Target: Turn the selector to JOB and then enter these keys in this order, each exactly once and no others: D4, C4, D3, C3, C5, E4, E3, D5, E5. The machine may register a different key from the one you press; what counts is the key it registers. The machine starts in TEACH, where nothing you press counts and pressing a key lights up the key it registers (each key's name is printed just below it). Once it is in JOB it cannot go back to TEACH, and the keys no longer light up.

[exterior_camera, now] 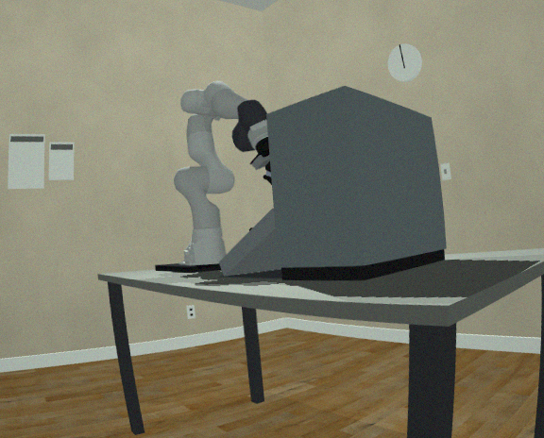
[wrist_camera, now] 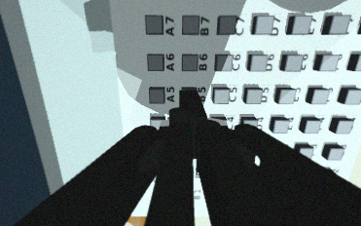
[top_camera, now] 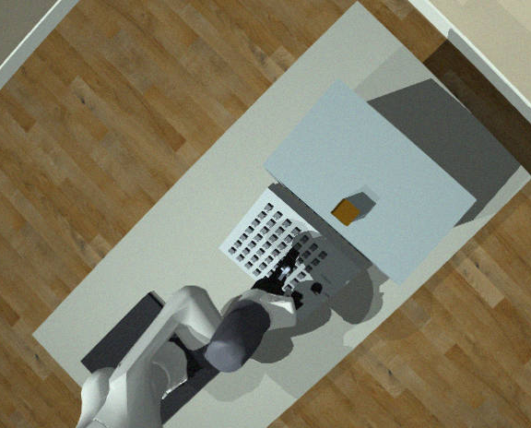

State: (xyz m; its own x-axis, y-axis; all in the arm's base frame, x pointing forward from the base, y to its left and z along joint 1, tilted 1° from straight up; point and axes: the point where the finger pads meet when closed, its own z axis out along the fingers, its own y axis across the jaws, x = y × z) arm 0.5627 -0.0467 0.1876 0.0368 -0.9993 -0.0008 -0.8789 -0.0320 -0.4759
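The key C5 lies 8 cm below my hand. Round my hand: D5 key: 9 cm below, 3 cm behind; key D6: 9 cm below, 3 cm to the right, 3 cm behind; key D4: 9 cm below, 3 cm to the left, 3 cm behind.
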